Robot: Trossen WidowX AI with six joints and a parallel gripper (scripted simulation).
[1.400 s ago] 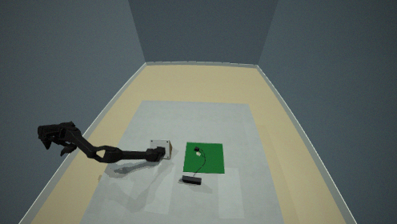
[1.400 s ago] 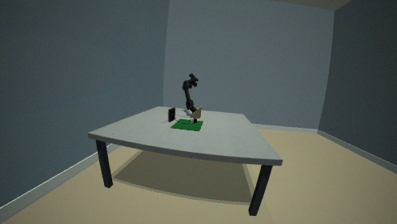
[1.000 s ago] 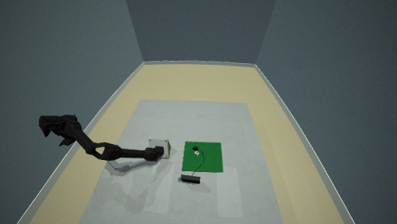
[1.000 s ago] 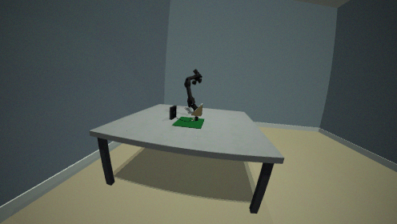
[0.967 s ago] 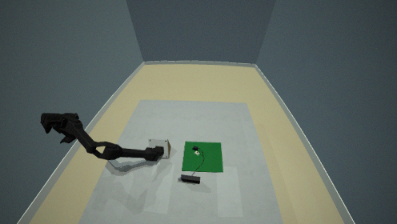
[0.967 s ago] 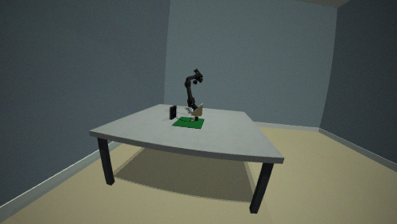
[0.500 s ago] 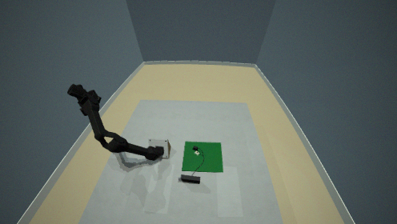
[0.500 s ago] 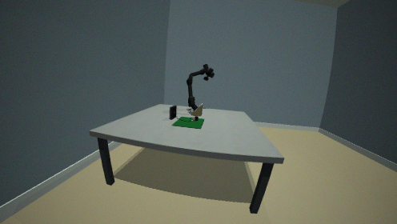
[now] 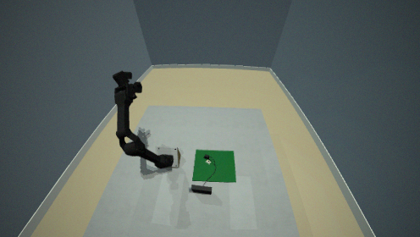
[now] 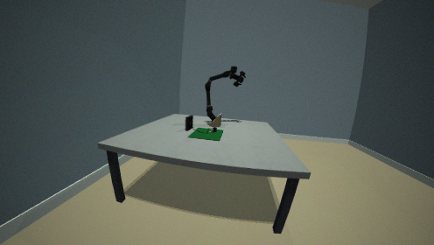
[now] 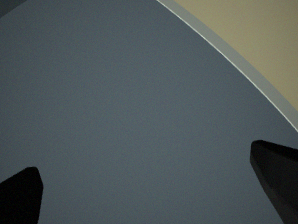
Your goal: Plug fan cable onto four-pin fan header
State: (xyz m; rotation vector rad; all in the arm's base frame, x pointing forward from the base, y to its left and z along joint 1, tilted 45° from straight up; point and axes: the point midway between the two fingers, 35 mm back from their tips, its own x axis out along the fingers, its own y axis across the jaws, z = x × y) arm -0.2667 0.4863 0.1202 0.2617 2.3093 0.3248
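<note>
Now: the black plug 550 mm ahead of my gripper tip, 470 mm below it and 230 mm to the right of it. The rest, counted from my gripper tip: black fan: 530 mm ahead, 460 mm to the right, 440 mm below; then pale header: 560 mm ahead, 500 mm below, 260 mm to the right; then green board: 610 mm ahead, 510 mm below, 280 mm to the right.
</note>
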